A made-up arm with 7 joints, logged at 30 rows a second.
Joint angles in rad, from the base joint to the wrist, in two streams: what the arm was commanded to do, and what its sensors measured. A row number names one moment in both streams.
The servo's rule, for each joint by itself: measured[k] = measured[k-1] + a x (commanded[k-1-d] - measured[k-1]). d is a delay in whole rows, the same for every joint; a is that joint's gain. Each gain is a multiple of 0.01, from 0.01 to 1. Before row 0 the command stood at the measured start. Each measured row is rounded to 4 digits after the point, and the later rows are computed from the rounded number. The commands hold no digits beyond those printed.
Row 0, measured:
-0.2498, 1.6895, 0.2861, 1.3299, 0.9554, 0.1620, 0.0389
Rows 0 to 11, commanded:
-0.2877, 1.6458, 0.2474, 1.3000, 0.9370, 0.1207, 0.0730
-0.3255, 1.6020, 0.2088, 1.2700, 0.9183, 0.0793, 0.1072
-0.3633, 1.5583, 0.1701, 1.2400, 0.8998, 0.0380, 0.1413
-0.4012, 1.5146, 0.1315, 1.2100, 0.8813, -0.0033, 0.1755
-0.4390, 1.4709, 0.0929, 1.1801, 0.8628, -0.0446, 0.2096
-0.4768, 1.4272, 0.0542, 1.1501, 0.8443, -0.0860, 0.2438
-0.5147, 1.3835, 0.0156, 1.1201, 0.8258, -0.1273, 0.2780
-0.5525, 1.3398, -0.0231, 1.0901, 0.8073, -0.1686, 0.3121
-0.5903, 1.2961, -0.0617, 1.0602, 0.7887, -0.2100, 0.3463
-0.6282, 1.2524, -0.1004, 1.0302, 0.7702, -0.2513, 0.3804
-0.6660, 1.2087, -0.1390, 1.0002, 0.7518, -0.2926, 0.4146
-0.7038, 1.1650, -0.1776, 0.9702, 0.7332, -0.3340, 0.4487
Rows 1 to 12, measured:
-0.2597, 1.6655, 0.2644, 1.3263, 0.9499, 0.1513, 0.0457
-0.2768, 1.6306, 0.2333, 1.3195, 0.9404, 0.1326, 0.0580
-0.2993, 1.5908, 0.1979, 1.3100, 0.9282, 0.1080, 0.0747
-0.3258, 1.5489, 0.1607, 1.2980, 0.9141, 0.0791, 0.0949
-0.3552, 1.5060, 0.1227, 1.2839, 0.8987, 0.0469, 0.1178
-0.3868, 1.4627, 0.0843, 1.2678, 0.8824, 0.0123, 0.1430
-0.4201, 1.4191, 0.0458, 1.2501, 0.8654, -0.0240, 0.1700
-0.4545, 1.3755, 0.0072, 1.2309, 0.8480, -0.0616, 0.1984
-0.4898, 1.3318, -0.0314, 1.2104, 0.8302, -0.1002, 0.2280
-0.5258, 1.2881, -0.0700, 1.1888, 0.8122, -0.1395, 0.2585
-0.5623, 1.2444, -0.1086, 1.1662, 0.7941, -0.1793, 0.2897
-0.5991, 1.2007, -0.1472, 1.1427, 0.7758, -0.2195, 0.3215
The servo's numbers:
d 0
a 0.26 0.55 0.56 0.12 0.30 0.26 0.20

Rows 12 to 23, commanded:
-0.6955, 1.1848, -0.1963, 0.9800, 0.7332, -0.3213, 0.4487
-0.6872, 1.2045, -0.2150, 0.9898, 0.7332, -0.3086, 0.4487
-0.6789, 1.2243, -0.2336, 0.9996, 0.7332, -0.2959, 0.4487
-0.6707, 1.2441, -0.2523, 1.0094, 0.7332, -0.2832, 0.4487
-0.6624, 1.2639, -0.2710, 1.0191, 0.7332, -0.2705, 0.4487
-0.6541, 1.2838, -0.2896, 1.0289, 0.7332, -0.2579, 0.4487
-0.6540, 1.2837, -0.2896, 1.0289, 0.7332, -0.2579, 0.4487
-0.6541, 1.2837, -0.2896, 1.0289, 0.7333, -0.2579, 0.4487
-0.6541, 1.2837, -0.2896, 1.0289, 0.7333, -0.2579, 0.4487
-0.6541, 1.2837, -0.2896, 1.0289, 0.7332, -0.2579, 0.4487
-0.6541, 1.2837, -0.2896, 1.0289, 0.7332, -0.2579, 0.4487
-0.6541, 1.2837, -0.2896, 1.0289, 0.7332, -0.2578, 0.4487
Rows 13 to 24, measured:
-0.6242, 1.1920, -0.1747, 1.1232, 0.7630, -0.2460, 0.3469
-0.6406, 1.1989, -0.1973, 1.1072, 0.7541, -0.2623, 0.3673
-0.6506, 1.2129, -0.2176, 1.0943, 0.7478, -0.2710, 0.3836
-0.6558, 1.2301, -0.2370, 1.0841, 0.7434, -0.2742, 0.3966
-0.6575, 1.2487, -0.2560, 1.0763, 0.7403, -0.2732, 0.4070
-0.6566, 1.2680, -0.2748, 1.0706, 0.7382, -0.2692, 0.4153
-0.6559, 1.2766, -0.2831, 1.0656, 0.7367, -0.2663, 0.4220
-0.6554, 1.2805, -0.2867, 1.0612, 0.7357, -0.2641, 0.4273
-0.6551, 1.2823, -0.2883, 1.0573, 0.7350, -0.2625, 0.4316
-0.6548, 1.2831, -0.2890, 1.0539, 0.7345, -0.2613, 0.4350
-0.6546, 1.2834, -0.2893, 1.0509, 0.7341, -0.2604, 0.4377
-0.6545, 1.2836, -0.2895, 1.0483, 0.7338, -0.2597, 0.4399

